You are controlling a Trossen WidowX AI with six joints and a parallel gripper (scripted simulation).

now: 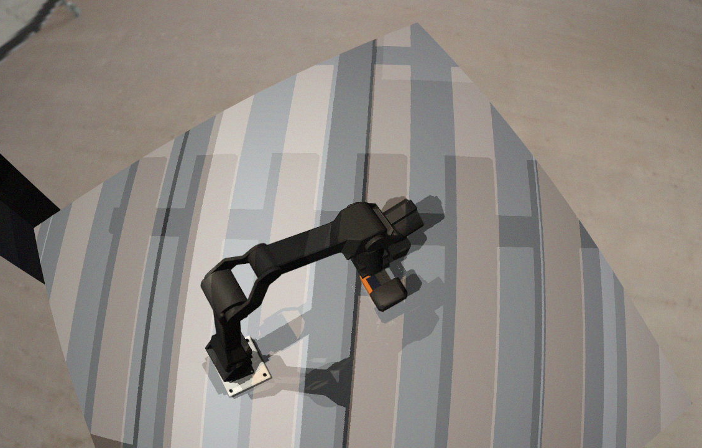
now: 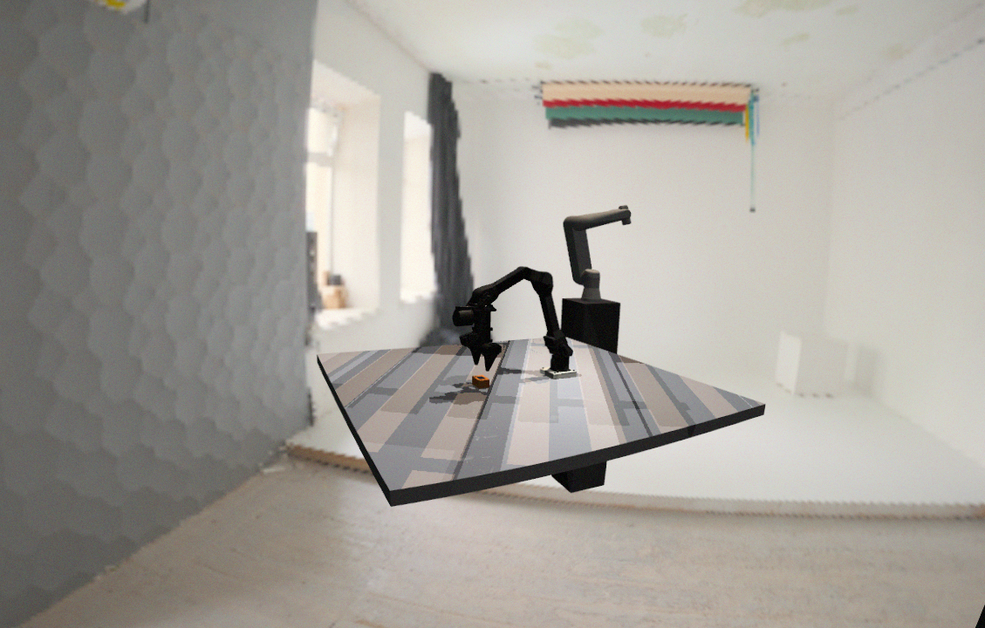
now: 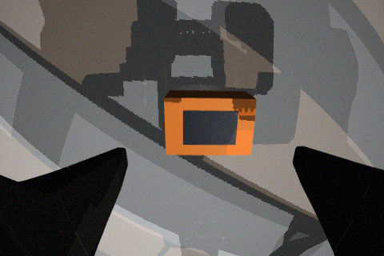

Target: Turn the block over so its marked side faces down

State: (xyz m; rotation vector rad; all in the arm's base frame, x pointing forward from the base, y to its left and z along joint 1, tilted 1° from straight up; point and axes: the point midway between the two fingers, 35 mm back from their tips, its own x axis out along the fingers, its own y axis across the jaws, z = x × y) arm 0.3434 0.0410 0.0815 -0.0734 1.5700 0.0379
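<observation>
The orange block is 40 mm below my gripper tip.
</observation>
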